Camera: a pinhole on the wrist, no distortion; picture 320 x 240 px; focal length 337.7 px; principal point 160.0 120.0 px. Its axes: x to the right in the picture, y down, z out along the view. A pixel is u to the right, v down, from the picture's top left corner.
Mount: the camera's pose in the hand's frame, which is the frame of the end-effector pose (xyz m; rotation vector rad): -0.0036 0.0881 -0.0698 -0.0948 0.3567 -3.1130
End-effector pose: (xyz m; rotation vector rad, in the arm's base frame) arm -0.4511 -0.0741 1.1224 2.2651 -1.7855 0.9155
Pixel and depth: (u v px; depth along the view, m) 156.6 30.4 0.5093
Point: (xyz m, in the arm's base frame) -0.3683 -0.3344 0.7416
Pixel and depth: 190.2 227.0 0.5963
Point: -0.0616 -0.1954 0.7926
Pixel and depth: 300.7 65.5 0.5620
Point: -0.3227 -0.1422 0.5900
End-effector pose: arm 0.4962 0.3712 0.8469 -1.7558 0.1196 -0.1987
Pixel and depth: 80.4 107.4 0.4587
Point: 0.7003 0.7052 0.7845
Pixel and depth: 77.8 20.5 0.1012
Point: 0.5324 0.3803 0.7497
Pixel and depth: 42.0 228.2 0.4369
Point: 0.7263 0.6683 0.9429
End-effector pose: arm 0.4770 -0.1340 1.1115 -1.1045 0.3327 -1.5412
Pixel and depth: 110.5 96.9 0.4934
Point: 0.8157 -0.0791 1.3623
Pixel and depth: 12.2 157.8 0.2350
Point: 0.6091 -0.1860 1.2311
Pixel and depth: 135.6 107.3 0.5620
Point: 0.8470 -0.0230 1.4041
